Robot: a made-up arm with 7 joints.
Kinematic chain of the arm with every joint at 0, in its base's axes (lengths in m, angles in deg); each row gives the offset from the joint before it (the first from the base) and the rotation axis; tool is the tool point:
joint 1: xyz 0 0 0.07 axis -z
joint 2: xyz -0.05 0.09 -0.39 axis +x
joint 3: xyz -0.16 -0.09 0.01 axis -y
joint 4: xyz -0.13 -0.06 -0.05 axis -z
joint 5: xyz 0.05 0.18 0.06 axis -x
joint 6: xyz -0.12 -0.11 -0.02 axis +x
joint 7: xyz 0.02 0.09 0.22 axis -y
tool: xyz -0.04 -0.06 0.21
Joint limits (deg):
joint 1: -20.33..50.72
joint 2: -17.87..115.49
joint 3: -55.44..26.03
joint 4: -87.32..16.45
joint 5: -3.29..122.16
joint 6: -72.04..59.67
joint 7: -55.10..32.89
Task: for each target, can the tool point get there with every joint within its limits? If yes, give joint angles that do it. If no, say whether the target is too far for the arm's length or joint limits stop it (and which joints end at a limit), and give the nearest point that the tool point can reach.
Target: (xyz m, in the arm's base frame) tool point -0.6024 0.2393 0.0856
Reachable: yes | joints 11.54 11.45 -37.28 -62.56 45.12 -44.69 -30.33
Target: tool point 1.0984 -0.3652 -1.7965
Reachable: no: too far | nearest point 0.1075 -0.2941 -0.8412 | short by 1.378 m
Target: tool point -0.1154 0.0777 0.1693
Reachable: yes | joints 0.69 35.15 -45.63 -13.25 50.35 2.53 -27.02
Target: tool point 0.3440 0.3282 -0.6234
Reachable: no: joint limits stop it (at a limit: joint 1, joint 2, joint 3, joint 4, joint 5) | nearest point 0.2448 0.3515 -0.5551 | short by 0.123 m
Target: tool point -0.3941 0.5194 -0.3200
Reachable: yes | joints 30.84 19.92 -35.06 -5.54 99.66 -58.25 10.60
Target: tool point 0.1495 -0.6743 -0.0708
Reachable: no: joint limits stop it (at a limit: joint 1, joint 3, joint 4, joint 6) | nearest point 0.1030 -0.6347 -0.0880 | short by 0.063 m
